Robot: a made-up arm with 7 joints. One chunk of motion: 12 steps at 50 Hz.
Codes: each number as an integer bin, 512 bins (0 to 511) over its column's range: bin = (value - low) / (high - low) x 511, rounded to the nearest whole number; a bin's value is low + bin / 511 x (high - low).
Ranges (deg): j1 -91.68..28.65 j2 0..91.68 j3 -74.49..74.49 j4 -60.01..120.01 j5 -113..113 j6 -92.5..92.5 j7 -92.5..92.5
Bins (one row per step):
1: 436 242 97 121 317 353 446
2: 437 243 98 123 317 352 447
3: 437 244 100 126 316 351 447
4: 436 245 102 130 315 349 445
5: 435 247 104 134 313 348 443
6: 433 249 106 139 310 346 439
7: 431 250 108 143 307 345 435
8: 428 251 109 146 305 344 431
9: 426 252 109 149 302 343 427
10: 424 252 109 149 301 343 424
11: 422 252 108 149 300 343 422
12: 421 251 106 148 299 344 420
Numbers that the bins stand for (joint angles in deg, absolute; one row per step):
1: 10.99 43.42 -46.21 -17.38 27.20 35.30 68.97
2: 11.22 43.60 -45.92 -16.68 27.20 34.94 69.33
3: 11.22 43.78 -45.34 -15.62 26.76 34.57 69.33
4: 10.99 43.96 -44.75 -14.21 26.32 33.85 68.61
5: 10.75 44.31 -44.17 -12.80 25.43 33.49 67.88
6: 10.28 44.67 -43.59 -11.04 24.10 32.76 66.43
7: 9.81 44.85 -43.00 -9.63 22.78 32.40 64.99
8: 9.11 45.03 -42.71 -8.58 21.89 32.04 63.54
9: 8.63 45.21 -42.71 -7.52 20.57 31.68 62.09
10: 8.16 45.21 -42.71 -7.52 20.12 31.68 61.00
11: 7.69 45.21 -43.00 -7.52 19.68 31.68 60.28
12: 7.46 45.03 -43.59 -7.87 19.24 32.04 59.55

